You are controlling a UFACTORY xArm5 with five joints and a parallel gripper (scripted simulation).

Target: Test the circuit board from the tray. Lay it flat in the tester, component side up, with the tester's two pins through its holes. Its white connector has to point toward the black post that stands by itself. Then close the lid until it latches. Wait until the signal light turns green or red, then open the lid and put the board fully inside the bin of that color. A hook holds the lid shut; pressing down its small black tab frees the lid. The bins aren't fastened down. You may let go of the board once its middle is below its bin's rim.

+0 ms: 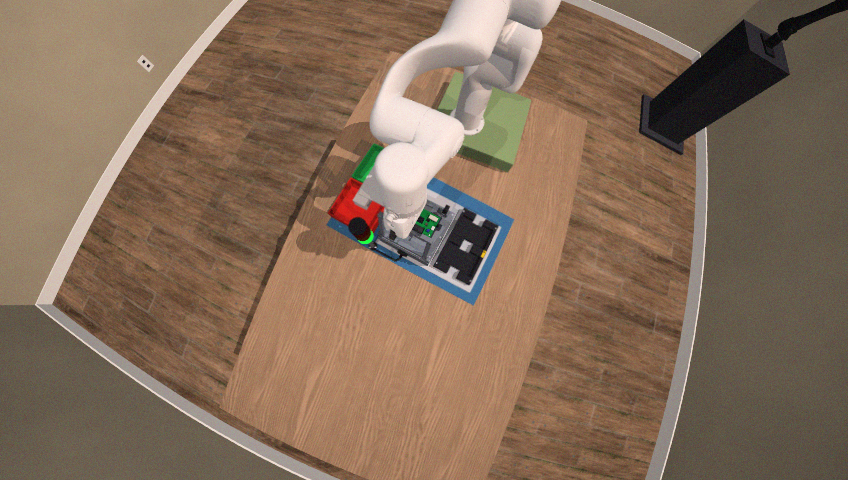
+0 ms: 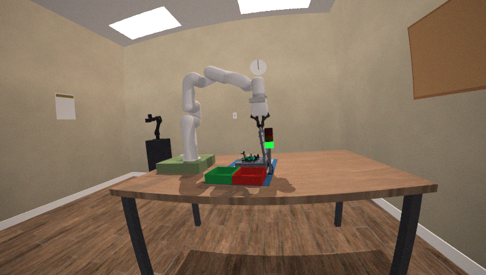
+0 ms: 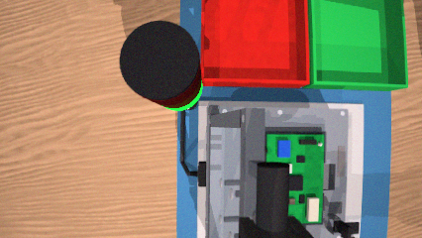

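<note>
My gripper is now 80 mm past the green circuit board, 10 mm to the right of it and 200 mm above it. From my hand the other things lie so: clear lid 10 mm ahead, 90 mm below; then red bin 50 mm behind, 200 mm to the right, 260 mm below; then green bin 200 mm behind, 180 mm to the right, 260 mm below.
</note>
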